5 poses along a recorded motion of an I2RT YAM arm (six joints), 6.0 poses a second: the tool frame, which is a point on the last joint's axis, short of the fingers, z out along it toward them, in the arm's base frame.
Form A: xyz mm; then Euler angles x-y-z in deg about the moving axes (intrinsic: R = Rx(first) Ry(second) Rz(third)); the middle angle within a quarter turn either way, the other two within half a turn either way.
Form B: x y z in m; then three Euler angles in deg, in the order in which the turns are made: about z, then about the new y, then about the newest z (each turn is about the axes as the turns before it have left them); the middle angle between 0 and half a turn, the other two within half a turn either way. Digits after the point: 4 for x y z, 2 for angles.
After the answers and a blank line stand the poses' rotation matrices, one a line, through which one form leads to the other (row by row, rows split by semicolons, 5 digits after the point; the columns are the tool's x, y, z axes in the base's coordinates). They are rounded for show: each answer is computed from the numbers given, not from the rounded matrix.
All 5 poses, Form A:
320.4, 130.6, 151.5, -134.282, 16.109, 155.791
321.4, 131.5, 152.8, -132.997, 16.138, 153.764
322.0, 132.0, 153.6, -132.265, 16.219, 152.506
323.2, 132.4, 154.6, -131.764, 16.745, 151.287
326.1, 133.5, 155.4, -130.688, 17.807, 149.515
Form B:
0.3204, 0.1306, 0.1515, 68.03, 132.13, 50.65
0.3214, 0.1315, 0.1528, 68.42, 130.93, 49.23
0.3220, 0.1320, 0.1536, 68.54, 130.23, 48.26
0.3232, 0.1324, 0.1546, 68.03, 129.63, 46.86
0.3261, 0.1335, 0.1554, 67.04, 128.37, 44.78

-0.87624 -0.39397 0.27747; -0.10513 0.71824 0.68780; -0.47026 0.57351 -0.67078
-0.86164 -0.42465 0.27795; -0.11913 0.70157 0.70257; -0.49335 0.57225 -0.65509
-0.85176 -0.44328 0.27931; -0.12714 0.69203 0.71059; -0.50828 0.56974 -0.64579
-0.83985 -0.46005 0.28811; -0.13152 0.68741 0.71427; -0.52665 0.56198 -0.63782
-0.82048 -0.48301 0.30581; -0.13090 0.67946 0.72194; -0.55649 0.55231 -0.62071

